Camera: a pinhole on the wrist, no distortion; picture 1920 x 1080 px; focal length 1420.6 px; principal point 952.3 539.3 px. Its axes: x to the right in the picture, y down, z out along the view. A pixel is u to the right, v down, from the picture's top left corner.
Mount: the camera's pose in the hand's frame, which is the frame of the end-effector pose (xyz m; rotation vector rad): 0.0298 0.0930 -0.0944 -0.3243 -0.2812 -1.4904
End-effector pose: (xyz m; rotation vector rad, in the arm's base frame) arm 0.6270 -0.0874 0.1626 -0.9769 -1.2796 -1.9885
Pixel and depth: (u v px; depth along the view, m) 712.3 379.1 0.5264
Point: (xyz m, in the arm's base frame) 1.0289 0.1084 0.4265
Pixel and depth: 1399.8 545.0 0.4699
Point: 0.8112 0.2240 0.3784
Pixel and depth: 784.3 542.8 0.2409
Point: 0.8044 -0.0605 0.3274
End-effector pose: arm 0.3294 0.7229 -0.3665 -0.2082 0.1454 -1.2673
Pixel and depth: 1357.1 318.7 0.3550
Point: 0.5089 0.7935 -0.1308
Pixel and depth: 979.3 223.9 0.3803
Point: 0.5844 0.8528 -0.1640
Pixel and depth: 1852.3 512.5 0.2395
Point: 0.4224 0.7123 -0.1970
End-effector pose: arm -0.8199 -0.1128 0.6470 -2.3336 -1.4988 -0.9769
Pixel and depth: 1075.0 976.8 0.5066
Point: -0.3863 0.1035 0.5212
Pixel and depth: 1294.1 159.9 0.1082
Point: -0.7176 -0.1520 0.6562
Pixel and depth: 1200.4 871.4 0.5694
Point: -0.3826 0.1429 0.4437
